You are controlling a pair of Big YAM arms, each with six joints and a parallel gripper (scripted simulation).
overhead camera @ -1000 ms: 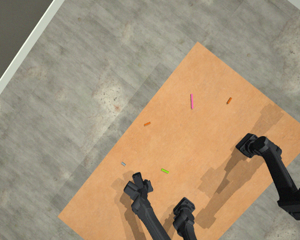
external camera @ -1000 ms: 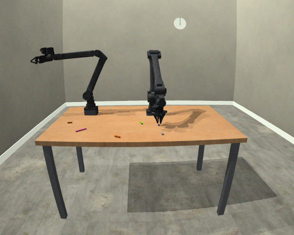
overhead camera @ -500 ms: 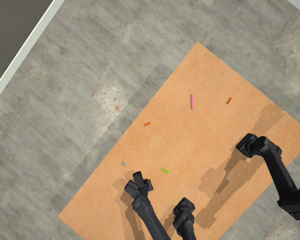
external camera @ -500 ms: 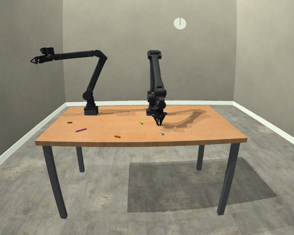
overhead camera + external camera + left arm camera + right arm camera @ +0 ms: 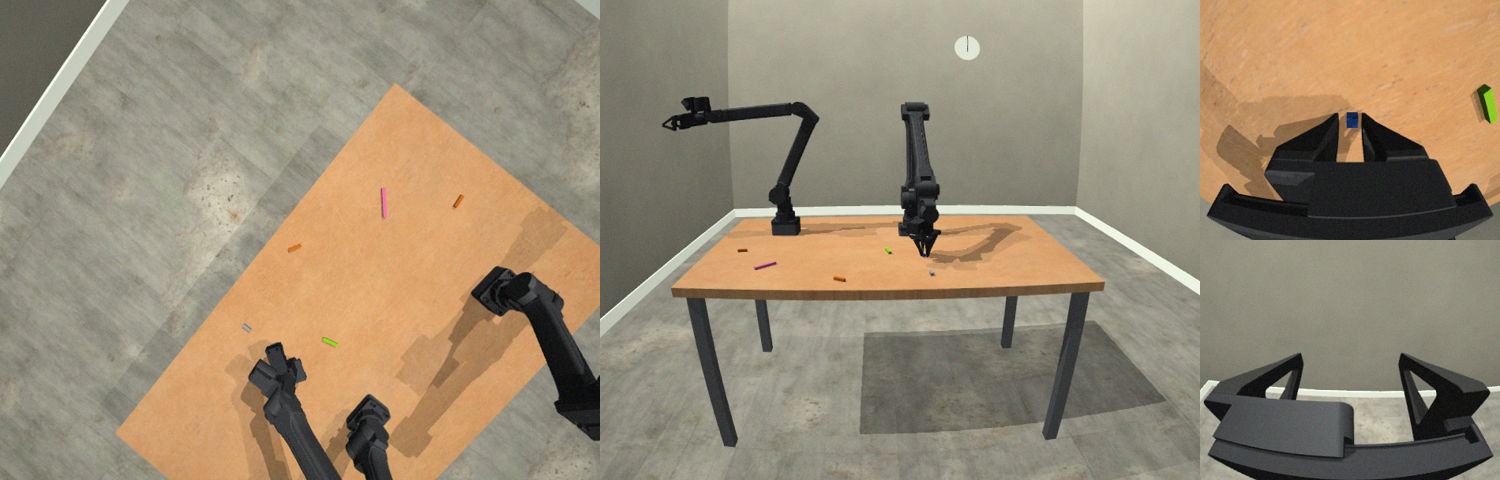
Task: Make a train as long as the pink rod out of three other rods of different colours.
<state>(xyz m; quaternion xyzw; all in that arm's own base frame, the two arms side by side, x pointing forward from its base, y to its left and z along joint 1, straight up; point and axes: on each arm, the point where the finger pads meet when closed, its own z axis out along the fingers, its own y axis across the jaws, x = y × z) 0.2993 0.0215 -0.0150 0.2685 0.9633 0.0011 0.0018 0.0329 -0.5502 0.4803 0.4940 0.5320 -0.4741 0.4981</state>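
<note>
Right now the blue rod is right at my left hand. The rest, counted from my left hand: pink rod (13 cm ahead, 57 cm to the right); lime rod (5 cm behind, 14 cm to the right); grey rod (18 cm ahead, 1 cm to the left).
</note>
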